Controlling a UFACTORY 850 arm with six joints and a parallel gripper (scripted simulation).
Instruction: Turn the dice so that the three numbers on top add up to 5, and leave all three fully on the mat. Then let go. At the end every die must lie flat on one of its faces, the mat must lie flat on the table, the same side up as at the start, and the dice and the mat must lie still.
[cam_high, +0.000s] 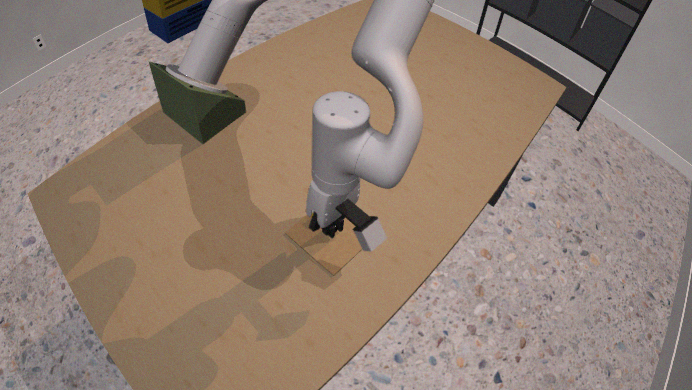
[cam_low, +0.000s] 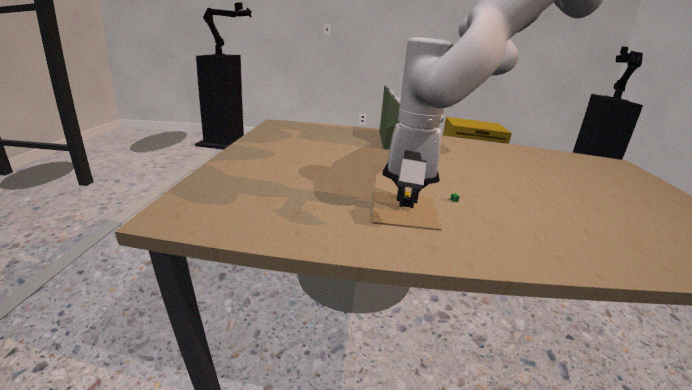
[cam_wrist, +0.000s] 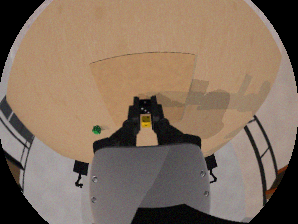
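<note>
Now: the black die 10 mm below my hand. The rest, counted from my hand: green die (120 mm to the left, 80 mm behind, 30 mm below); tan mat (30 mm below); yellow die (50 mm behind, 20 mm below).
</note>
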